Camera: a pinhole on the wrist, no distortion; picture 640 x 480 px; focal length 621.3 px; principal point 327.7 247.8 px. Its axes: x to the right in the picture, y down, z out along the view. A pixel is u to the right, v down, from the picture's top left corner.
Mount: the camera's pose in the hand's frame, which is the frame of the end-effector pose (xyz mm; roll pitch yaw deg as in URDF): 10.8 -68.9 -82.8 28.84 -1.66 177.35
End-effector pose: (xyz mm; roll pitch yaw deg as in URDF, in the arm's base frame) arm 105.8 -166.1 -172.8 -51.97 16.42 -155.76
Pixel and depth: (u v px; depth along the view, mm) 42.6 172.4 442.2
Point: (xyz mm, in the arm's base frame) 27.0 -559.6 -215.3
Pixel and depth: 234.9 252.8 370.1
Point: 119.7 -438.2 -132.4
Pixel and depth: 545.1 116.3 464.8
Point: 376.2 -455.2 -158.1
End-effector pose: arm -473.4 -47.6 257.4 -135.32 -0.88 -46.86
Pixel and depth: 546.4 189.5 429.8
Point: -501.7 81.7 -69.0
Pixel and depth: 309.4 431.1 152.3
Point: -403.3 -11.7 231.3
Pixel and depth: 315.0 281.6 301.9
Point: -385.2 -11.1 80.0
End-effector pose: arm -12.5 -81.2 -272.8 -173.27 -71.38 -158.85
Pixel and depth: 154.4 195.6 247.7
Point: -172.0 -88.8 -226.6
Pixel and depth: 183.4 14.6 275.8
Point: -198.7 -5.5 -226.5
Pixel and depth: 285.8 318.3 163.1
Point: -75.1 -121.7 -266.7
